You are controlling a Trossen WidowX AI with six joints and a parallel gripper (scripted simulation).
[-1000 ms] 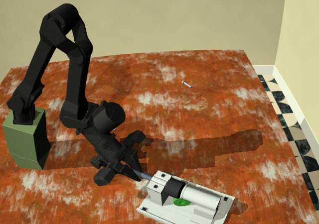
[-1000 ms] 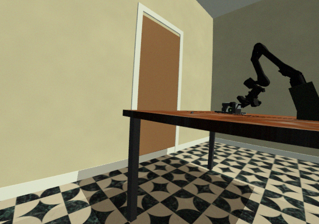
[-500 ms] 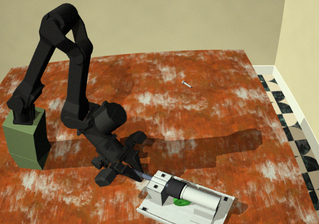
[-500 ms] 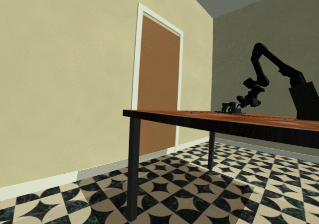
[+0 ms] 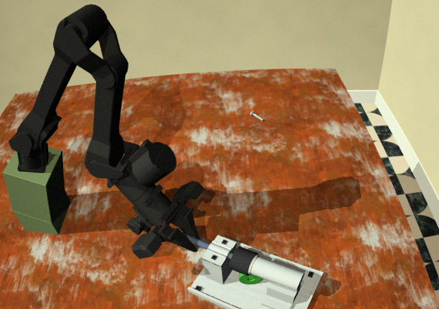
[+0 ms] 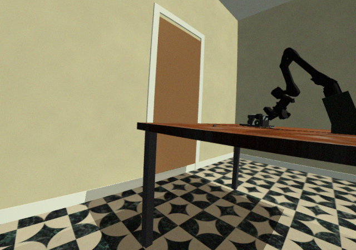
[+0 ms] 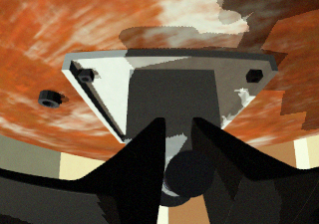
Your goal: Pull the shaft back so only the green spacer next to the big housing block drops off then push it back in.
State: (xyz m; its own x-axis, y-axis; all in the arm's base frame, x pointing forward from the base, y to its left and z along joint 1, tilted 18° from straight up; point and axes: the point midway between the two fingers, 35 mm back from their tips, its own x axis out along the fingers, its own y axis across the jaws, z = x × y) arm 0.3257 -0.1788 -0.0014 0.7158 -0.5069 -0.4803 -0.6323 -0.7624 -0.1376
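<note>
Now: hand 5 cm short of the dark shaft and 4 cm to the left of it. From my hand the other things lie so: fixture: 11 cm ahead, 10 cm to the right, 3 cm below; green spacer: 11 cm ahead, 9 cm to the right, 5 cm below.
</note>
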